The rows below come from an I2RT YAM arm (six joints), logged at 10 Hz.
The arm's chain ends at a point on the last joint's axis. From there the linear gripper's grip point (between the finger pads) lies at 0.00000 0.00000 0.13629 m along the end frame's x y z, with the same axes.
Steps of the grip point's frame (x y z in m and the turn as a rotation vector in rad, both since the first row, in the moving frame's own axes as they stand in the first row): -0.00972, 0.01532, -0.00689, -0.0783, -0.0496, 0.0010; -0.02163, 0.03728, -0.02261, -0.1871, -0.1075, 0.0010; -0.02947, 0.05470, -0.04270, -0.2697, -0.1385, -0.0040; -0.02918, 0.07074, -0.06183, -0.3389, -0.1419, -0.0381; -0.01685, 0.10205, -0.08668, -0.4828, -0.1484, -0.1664; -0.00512, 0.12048, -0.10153, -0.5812, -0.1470, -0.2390; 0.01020, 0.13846, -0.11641, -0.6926, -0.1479, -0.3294; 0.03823, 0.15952, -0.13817, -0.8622, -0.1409, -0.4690
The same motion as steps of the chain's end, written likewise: -0.00296, 0.00467, -0.00630, -0.0783, -0.0496, 0.0010; -0.00708, 0.01198, -0.01945, -0.1871, -0.1075, 0.0010; -0.01095, 0.01847, -0.03648, -0.2697, -0.1385, -0.0040; -0.01115, 0.02523, -0.05274, -0.3389, -0.1419, -0.0381; -0.00291, 0.03766, -0.06970, -0.4828, -0.1484, -0.1664; 0.00441, 0.04434, -0.07788, -0.5812, -0.1470, -0.2390; 0.01360, 0.05022, -0.08393, -0.6926, -0.1479, -0.3294; 0.02907, 0.05620, -0.09028, -0.8622, -0.1409, -0.4690
